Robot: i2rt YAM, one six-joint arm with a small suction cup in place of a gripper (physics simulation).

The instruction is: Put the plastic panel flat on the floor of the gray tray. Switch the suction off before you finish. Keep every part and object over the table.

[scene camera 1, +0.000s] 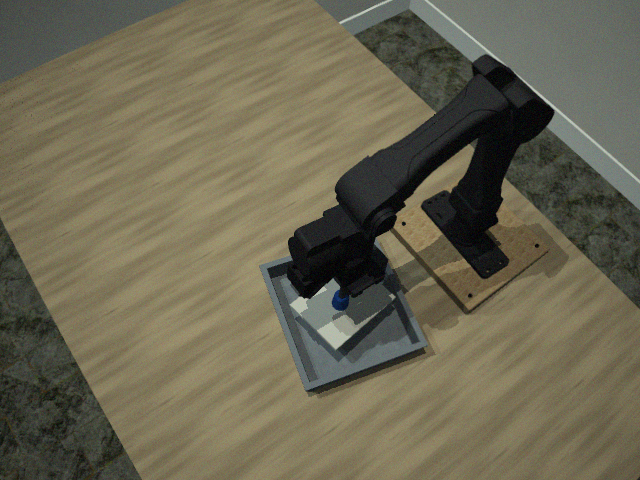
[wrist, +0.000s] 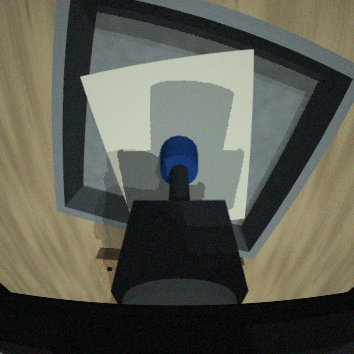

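Pixels of known places: hand, its tool point: (scene camera 1: 339,306) (wrist: 178,146); arm's base, origin of its link: (scene camera 1: 463,234).
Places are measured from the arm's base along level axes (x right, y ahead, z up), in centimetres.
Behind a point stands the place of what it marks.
Observation:
The white plastic panel (scene camera 1: 334,331) @[z 5.6, x -4.5, y 34.4 cm] (wrist: 200,69) @[z 5.5, x 0.5, y 36.6 cm] hangs on my suction cup, roughly level, over the inside of the gray tray (scene camera 1: 286,326) @[z 3.1, x 1.4, y 40.3 cm] (wrist: 57,105) @[z 3.1, x -11.4, y 33.5 cm]. It is turned at an angle to the tray walls. Its shadow falls on the tray floor, so it appears raised above it; the exact height is hard to tell. My gripper, the blue suction cup (scene camera 1: 339,300) (wrist: 179,157), is on the panel's top face and holds it. In the scene view, the arm hides the tray's back part and the panel's far corner. In the wrist view, the cup mount covers the panel's lower edge.
The arm's base stands on a wooden board (scene camera 1: 454,291) @[z 0.5, x -8.8, y 9.8 cm] to the right of the tray in the scene view. A corner of this board (wrist: 107,280) @[z 0.3, x -12.1, y 3.6 cm] shows at the lower left of the wrist view. The table's left edge runs beyond the tray.

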